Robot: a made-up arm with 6 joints.
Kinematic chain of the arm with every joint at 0, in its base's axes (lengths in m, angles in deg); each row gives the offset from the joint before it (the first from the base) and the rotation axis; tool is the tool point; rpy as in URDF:
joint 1: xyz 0 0 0.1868 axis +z
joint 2: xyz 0 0 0 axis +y
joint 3: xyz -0.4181 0 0.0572 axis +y
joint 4: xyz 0.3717 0 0.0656 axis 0.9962 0 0.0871
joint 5: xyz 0 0 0 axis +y
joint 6: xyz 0.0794 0 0.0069 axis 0.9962 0 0.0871
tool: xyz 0 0 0 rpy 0 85 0
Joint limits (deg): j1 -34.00..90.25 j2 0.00..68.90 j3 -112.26..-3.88 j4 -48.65..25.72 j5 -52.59..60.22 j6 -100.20..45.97
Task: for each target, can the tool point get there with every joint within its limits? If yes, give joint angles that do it. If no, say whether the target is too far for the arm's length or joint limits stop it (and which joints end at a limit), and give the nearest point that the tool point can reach.
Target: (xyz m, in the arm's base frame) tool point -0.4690 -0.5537 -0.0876
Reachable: no: joint limits stop it (at a limit: joint 2, joint 3, joint 5) | nearest point -0.4512 -0.5327 0.5772 | short by 0.665 m
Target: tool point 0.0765 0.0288 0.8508
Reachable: yes | joints 12.79 47.45 -78.38 -17.48 -27.67 -61.81
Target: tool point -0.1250 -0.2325 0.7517
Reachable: yes | joints 52.91 14.39 -83.58 -40.49 51.45 -73.63
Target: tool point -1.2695 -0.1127 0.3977
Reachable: no: too far | nearest point -0.6953 -0.0617 0.5772 | short by 0.604 m
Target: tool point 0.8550 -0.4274 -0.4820
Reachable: no: too far | nearest point 0.1986 -0.0993 0.2702 | short by 1.051 m
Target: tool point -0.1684 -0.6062 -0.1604
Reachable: no: joint limits stop it (at a limit: joint 1, joint 2, joint 3, joint 4) | nearest point 0.0630 -0.0994 0.2251 | short by 0.677 m
